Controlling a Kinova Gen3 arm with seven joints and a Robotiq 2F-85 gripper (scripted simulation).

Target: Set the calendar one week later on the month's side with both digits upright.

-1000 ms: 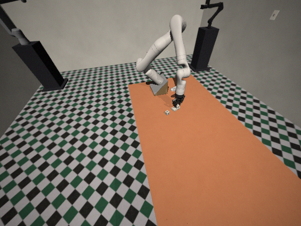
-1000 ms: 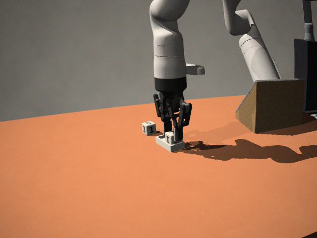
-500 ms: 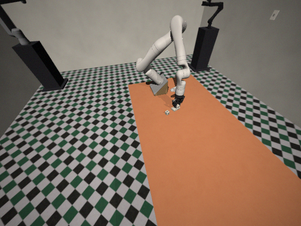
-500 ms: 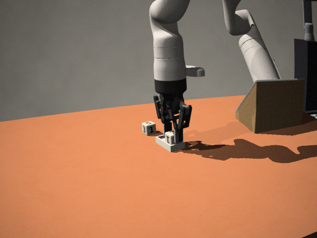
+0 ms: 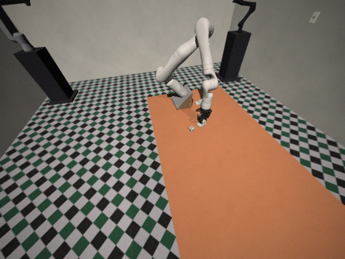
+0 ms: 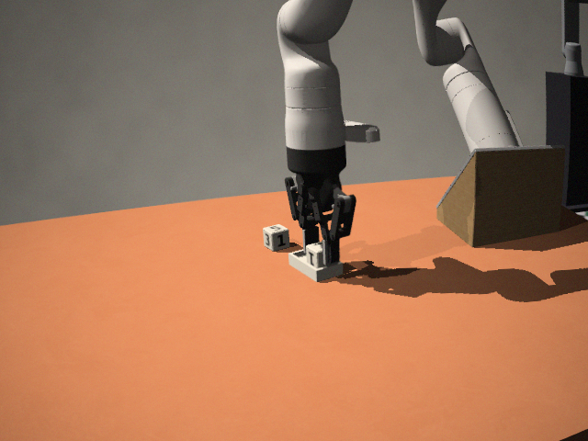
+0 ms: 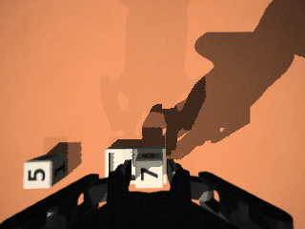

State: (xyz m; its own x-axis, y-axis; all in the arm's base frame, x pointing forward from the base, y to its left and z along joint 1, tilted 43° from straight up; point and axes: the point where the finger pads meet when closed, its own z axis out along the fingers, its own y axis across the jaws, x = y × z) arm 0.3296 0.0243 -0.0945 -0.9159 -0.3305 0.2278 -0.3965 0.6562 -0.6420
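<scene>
My gripper is now 10 mm above the cube. From my hand the other things lie so: white calendar tray (30 mm below, 20 mm to the right, 10 mm ahead).
</scene>
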